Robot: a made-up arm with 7 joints.
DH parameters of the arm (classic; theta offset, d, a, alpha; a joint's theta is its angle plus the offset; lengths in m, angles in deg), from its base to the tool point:
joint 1: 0 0.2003 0 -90
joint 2: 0 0 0 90
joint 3: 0 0.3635 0.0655 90
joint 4: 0 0 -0.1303 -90
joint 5: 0 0.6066 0 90
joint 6: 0 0 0.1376 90
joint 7: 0 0 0 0
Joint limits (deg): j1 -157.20..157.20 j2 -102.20..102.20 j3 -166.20..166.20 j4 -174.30..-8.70 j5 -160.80..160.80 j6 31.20..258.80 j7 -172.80..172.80
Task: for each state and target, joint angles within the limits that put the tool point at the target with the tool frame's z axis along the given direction. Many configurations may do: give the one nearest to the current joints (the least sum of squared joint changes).
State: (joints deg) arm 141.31 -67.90 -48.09 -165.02 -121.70 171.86 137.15
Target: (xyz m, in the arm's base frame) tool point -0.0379 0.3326 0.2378 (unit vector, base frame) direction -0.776 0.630 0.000
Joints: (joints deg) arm 151.50 -84.96 -99.00 -163.75 -134.77 189.23 137.15
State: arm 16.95 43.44 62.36 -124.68 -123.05 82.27 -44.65
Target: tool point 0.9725 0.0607 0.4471 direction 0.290 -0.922 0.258
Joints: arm -26.44 31.92 39.59 -77.05 -125.69 91.18 -44.65
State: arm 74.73 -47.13 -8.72 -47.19 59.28 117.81 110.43
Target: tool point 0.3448 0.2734 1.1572 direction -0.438 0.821 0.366
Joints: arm 79.18 -13.53 -20.67 -59.31 82.31 123.59 110.43
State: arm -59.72 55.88 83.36 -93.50 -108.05 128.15 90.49
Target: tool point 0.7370 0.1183 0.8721 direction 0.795 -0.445 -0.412
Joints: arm -62.99 39.41 106.45 -76.02 -95.88 106.12 90.49
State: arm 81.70 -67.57 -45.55 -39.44 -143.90 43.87 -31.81
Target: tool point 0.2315 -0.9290 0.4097 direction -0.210 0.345 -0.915
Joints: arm 66.17 -102.20 -49.02 -75.84 -110.13 31.78 -31.81
